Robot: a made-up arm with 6 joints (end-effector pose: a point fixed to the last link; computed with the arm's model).
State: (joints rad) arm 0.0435 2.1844 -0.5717 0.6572 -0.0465 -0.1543
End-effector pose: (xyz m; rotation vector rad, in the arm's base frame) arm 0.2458 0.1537 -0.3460 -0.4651 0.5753 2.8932
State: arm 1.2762 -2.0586 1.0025 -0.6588 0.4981 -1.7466
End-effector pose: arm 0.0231 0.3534 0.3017 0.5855 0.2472 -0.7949
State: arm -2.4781 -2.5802 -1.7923 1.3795 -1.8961 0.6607
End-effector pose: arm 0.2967 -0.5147 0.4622 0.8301 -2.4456 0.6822
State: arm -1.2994 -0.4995 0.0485 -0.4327 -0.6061 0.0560
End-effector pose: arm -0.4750 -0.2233 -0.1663 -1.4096 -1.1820 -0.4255
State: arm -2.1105 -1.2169 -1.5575 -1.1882 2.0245 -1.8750
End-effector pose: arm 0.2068 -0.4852 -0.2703 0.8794 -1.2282 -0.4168
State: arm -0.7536 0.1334 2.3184 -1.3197 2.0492 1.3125
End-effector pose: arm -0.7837 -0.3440 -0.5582 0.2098 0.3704 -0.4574
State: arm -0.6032 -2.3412 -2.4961 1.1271 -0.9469 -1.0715
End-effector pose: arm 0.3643 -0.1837 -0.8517 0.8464 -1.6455 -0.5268
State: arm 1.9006 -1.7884 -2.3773 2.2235 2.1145 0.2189
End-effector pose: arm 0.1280 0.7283 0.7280 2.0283 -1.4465 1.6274
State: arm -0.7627 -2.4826 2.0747 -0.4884 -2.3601 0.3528
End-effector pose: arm 0.3319 0.1985 -0.7143 1.2325 0.2803 -1.4866
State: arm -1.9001 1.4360 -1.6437 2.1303 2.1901 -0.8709
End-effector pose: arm 0.0301 -0.7582 0.3870 -1.0283 -0.8051 0.4140
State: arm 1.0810 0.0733 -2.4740 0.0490 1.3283 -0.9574
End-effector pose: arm -0.2693 0.2132 -0.2300 -0.5078 -1.9674 -0.7742
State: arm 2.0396 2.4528 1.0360 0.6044 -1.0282 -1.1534
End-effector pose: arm 0.3684 -0.0488 -0.1874 0.1917 1.5780 0.7846
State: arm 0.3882 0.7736 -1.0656 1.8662 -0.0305 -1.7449
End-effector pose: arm -0.3681 0.2899 -0.2666 -0.9406 0.1673 -1.6391
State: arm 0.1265 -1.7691 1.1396 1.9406 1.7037 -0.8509
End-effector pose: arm -0.0651 0.3593 0.1614 -0.0573 1.9830 -0.1850
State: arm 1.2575 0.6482 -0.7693 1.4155 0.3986 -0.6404
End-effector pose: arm -0.0363 0.5512 -0.0918 0.5177 -0.5711 2.9836
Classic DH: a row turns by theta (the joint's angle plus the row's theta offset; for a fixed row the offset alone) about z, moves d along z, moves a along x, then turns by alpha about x. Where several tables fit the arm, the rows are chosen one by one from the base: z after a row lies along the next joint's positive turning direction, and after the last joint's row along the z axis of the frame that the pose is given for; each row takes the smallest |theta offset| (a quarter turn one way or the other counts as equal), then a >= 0, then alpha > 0; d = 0 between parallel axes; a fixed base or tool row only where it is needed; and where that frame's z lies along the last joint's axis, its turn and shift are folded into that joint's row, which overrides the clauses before.
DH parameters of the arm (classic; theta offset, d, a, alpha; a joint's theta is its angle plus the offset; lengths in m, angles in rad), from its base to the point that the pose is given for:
base (fixed): 1.5708 0.0317 0 1.5708
joint 1: 0 -0.0196 0.1023 -1.5708
joint 2: 1.5708 -0.3465 0.3451 -1.5708
joint 3: 0 -0.0448 -0.088 1.5708
joint 4: 0 0.2448 0.0782 1.5708
joint 5: 0 -0.0378 -0.0386 1.5708
joint 6: -1.2378 0 0.2616 3.1416
tool (fixed): 1.9038 -0.1567 0 0

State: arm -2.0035 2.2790 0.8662 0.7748 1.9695 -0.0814
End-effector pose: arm 0.5463 0.0095 0.1145 1.3635 -1.4658 -1.2778
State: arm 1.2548 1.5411 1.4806 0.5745 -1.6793 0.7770
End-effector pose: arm -0.0003 -0.0068 -0.2686 -1.5076 1.0176 0.0025
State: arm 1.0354 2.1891 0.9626 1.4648 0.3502 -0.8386
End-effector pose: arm 0.0497 -0.0056 -0.0391 1.0346 1.9268 -1.1173
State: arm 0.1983 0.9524 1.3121 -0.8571 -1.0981 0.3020
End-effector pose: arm -0.1716 -0.2363 -0.4441 1.4657 -1.6048 -0.8959
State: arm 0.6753 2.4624 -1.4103 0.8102 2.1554 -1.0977
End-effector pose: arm 0.3523 0.4141 -0.0813 2.2341 -1.9799 0.1482
